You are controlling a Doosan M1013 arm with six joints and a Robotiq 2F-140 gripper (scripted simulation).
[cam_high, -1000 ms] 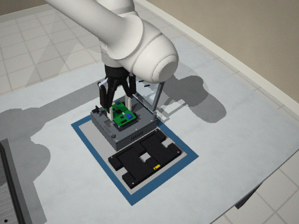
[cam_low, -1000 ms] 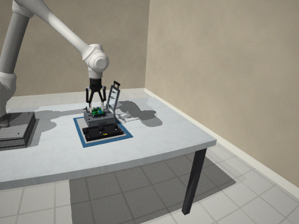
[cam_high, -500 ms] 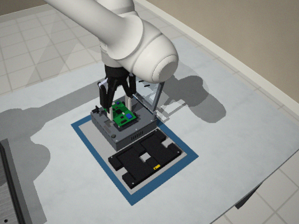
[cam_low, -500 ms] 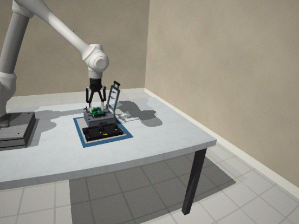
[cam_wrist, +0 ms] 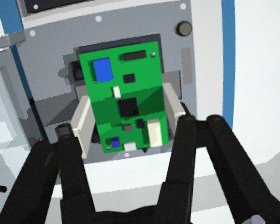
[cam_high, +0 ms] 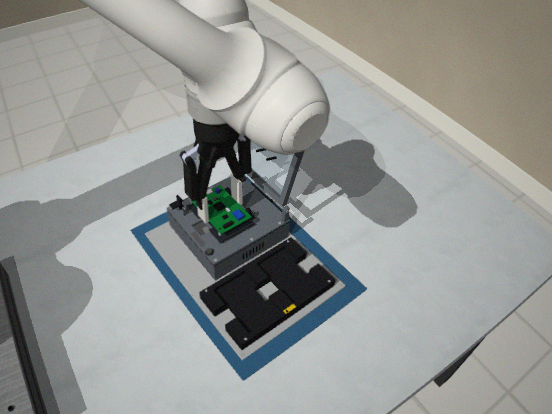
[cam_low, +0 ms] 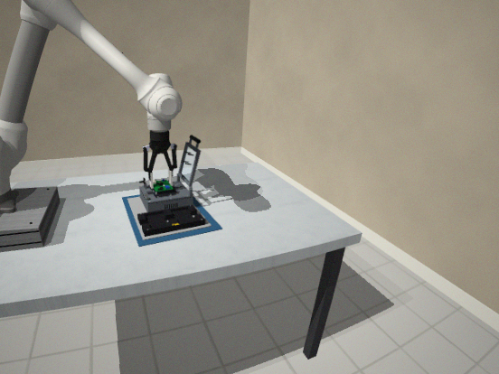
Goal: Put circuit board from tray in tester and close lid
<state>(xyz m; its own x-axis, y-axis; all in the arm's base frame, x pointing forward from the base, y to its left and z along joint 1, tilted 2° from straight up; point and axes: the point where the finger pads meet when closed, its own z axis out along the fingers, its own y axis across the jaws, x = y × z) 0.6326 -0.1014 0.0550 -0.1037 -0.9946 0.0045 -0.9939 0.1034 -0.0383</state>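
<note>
Right now my hand is 20 mm above the green circuit board. The rest, counted from my hand: latch hook (60 mm behind, 60 mm to the left, 20 mm below); then tester lid (120 mm ahead, 10 mm to the right, 70 mm above).
</note>
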